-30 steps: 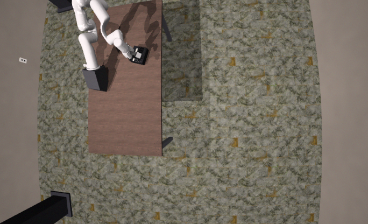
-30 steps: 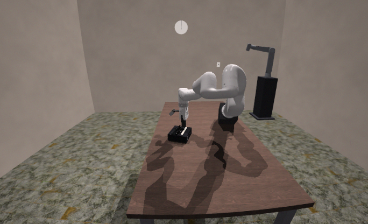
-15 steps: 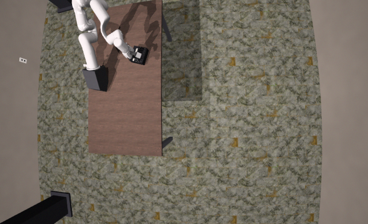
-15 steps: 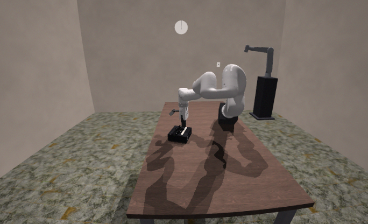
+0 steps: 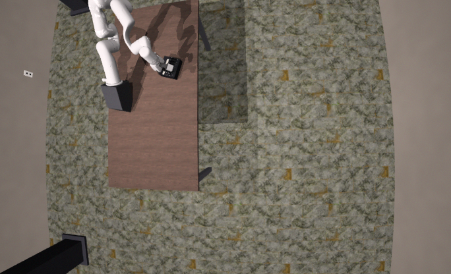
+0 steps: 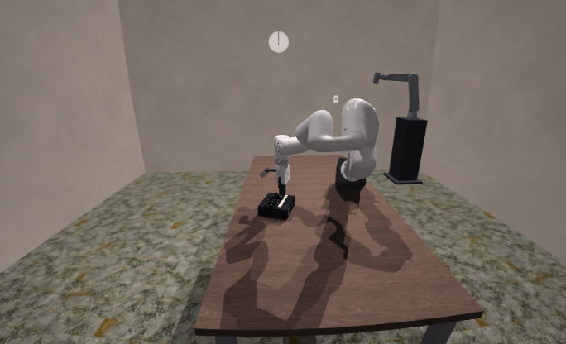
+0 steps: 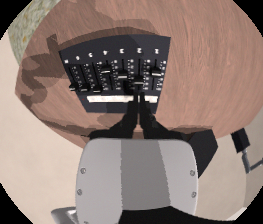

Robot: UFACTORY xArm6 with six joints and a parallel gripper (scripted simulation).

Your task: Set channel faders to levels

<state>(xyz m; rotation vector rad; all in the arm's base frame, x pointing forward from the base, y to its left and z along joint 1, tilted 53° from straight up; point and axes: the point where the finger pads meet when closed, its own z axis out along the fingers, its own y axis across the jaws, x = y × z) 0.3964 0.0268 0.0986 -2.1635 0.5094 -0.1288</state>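
Right now my hand is 40 mm short of the fader cap, 10 mm to the right of it and 30 mm above it.
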